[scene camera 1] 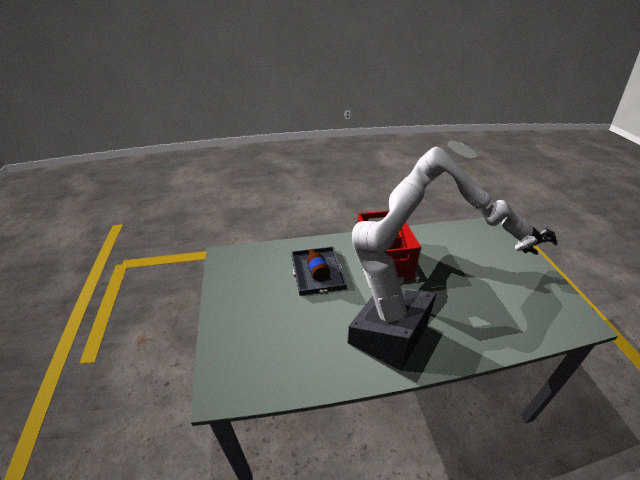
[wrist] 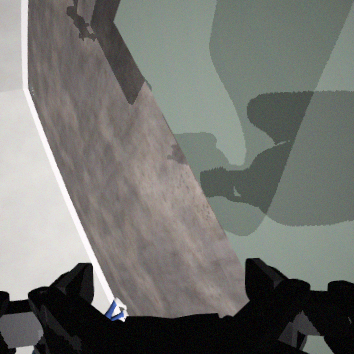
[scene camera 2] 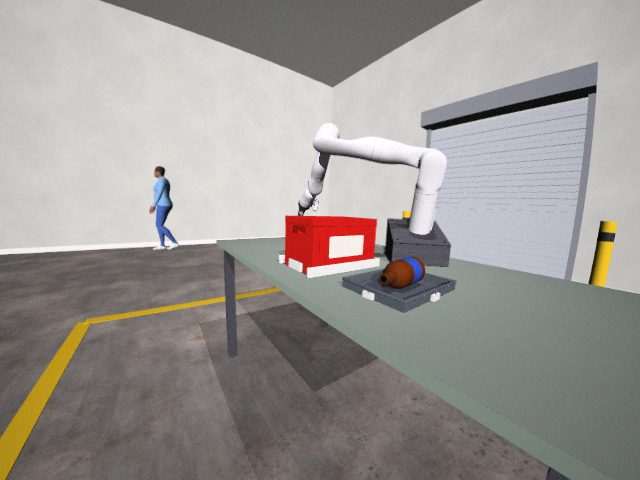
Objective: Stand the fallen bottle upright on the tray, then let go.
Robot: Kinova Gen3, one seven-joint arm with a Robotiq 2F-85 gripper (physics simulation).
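Places are measured from the arm's base along level axes (x ahead, y left, z up), in millimetres.
Where they show: gripper, between the fingertips: [scene camera 1: 546, 248] [wrist: 169, 277] [scene camera 2: 298, 214]; arm's base, origin of its link: [scene camera 1: 392, 312] [scene camera 2: 418, 229].
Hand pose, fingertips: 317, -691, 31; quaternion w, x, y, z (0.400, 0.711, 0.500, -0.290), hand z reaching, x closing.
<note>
Things, the pixels of their centre, and the offset from my fingertips, as dx, dy, dz. Level surfaces: height alone.
- brown bottle with a blue band, middle of its body: [scene camera 2: 399, 273] [scene camera 1: 316, 262] +37, +958, -122
- dark grey tray, middle of its body: [scene camera 2: 400, 283] [scene camera 1: 317, 269] +26, +954, -152
- red crate, middle of its body: [scene camera 2: 330, 241] [scene camera 1: 385, 246] +98, +664, -77
- green table, height of its surface: dz -165
A brown bottle with a blue band [scene camera 1: 318, 264] [scene camera 2: 404, 272] lies on its side in a dark grey tray [scene camera 1: 339, 288] [scene camera 2: 379, 298]. In scene camera 1 its neck points to the back, away from that camera; in scene camera 2 the neck faces left and toward the camera. My gripper [scene camera 1: 543, 244] [wrist: 169, 277] is wide open and empty. It hangs high near the table's right end in scene camera 1, far from the bottle and tray. In scene camera 2 the gripper is partly hidden behind the red crate. The bottle and tray do not show in the wrist view.
A red crate [scene camera 1: 410, 254] [scene camera 2: 302, 248] stands on the green table [scene camera 1: 258, 351] [scene camera 2: 542, 330], between the tray and my gripper. The dark robot base [scene camera 1: 379, 338] [scene camera 2: 421, 248] stands near the tray and crate. A person [scene camera 2: 162, 206] is on the floor beyond the table.
</note>
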